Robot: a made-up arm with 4 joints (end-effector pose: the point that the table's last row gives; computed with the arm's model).
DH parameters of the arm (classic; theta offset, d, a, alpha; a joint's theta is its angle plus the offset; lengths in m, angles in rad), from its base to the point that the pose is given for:
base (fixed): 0.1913 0 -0.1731 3.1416
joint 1: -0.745 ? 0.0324 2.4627
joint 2: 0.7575 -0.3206 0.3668 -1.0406
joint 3: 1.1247 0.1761 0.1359 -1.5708
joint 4: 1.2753 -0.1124 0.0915 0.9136
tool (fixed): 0.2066 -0.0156 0 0
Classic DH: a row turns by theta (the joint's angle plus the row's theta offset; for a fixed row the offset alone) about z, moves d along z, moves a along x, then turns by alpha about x.
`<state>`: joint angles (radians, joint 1 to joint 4).
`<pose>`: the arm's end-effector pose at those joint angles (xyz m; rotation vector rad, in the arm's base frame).
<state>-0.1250 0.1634 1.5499 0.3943</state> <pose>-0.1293 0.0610 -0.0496 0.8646 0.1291 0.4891</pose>
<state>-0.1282 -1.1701 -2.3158 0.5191</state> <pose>0.1368 0.1425 0.4433 -0.6170 0.5109 -0.5998</pose>
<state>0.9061 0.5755 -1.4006 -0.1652</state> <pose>-0.0247 0.2582 0.0870 -2.4184 0.4605 0.6004</pose>
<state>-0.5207 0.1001 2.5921 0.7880</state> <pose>-0.1545 0.0618 0.0860 -0.2443 0.4333 1.0614</pose>
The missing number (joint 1, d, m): -0.4925
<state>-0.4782 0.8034 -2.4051 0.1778</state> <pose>-0.2995 0.0338 0.2048 -1.7345 -0.5813 1.2852</pose>
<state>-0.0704 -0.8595 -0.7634 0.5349</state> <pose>0.2374 0.3474 0.3392 -2.2139 1.2401 -0.5428</pose>
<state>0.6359 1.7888 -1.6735 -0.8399</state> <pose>-0.5725 0.0176 0.2664 -1.3360 -1.1445 2.2306</pose>
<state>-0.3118 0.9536 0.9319 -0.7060</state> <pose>-0.2207 -0.2688 -0.0877 0.6859 0.3601 -0.1098</pose>
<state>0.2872 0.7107 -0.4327 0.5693</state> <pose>-0.3046 0.1821 -0.0301 2.6244 -0.0031 0.0384</pose>
